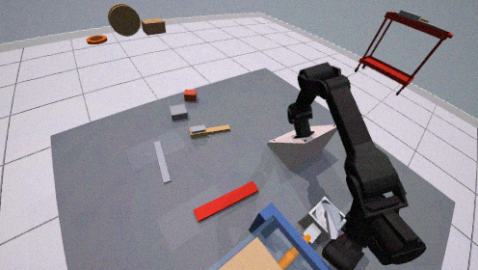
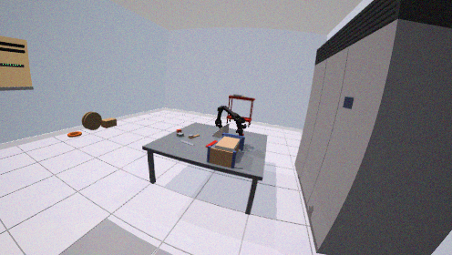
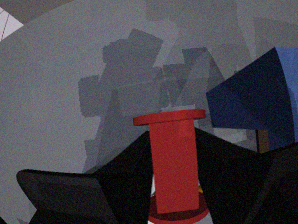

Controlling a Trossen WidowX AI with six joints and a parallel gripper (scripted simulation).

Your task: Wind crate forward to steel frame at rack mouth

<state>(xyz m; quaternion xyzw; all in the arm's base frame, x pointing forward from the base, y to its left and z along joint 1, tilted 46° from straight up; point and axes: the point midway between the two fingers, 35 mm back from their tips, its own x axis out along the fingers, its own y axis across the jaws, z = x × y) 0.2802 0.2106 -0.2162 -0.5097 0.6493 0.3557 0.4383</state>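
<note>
Right now my gripper tip is 4 cm to the left of the winch handle, 3 cm past it and 3 cm above it. Round my gripper tip: red knob: 2 cm to the right; hand winch: 10 cm below, 10 cm behind, 9 cm to the right; blue frame: 10 cm to the right, 8 cm ahead, 3 cm below.
</note>
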